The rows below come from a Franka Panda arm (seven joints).
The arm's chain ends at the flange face. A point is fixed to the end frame.
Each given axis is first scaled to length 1.
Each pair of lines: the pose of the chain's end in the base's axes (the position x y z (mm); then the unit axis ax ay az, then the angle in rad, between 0 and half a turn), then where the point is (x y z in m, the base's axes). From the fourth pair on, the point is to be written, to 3 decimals.
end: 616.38 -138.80 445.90 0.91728 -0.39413 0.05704 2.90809
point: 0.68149 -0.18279 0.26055
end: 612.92 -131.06 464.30 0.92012 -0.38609 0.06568 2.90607
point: 0.68119 -0.17544 0.28019
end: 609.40 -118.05 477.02 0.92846 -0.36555 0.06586 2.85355
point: 0.67483 -0.16879 0.29352
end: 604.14 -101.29 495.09 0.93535 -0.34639 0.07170 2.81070
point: 0.670 -0.158 0.313
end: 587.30 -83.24 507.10 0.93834 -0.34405 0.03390 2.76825
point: 0.637 -0.143 0.321
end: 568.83 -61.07 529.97 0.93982 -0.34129 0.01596 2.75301
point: 0.611 -0.121 0.342
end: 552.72 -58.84 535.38 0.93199 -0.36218 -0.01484 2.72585
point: 0.581 -0.122 0.346
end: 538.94 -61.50 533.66 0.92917 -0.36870 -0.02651 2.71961
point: 0.562 -0.125 0.344
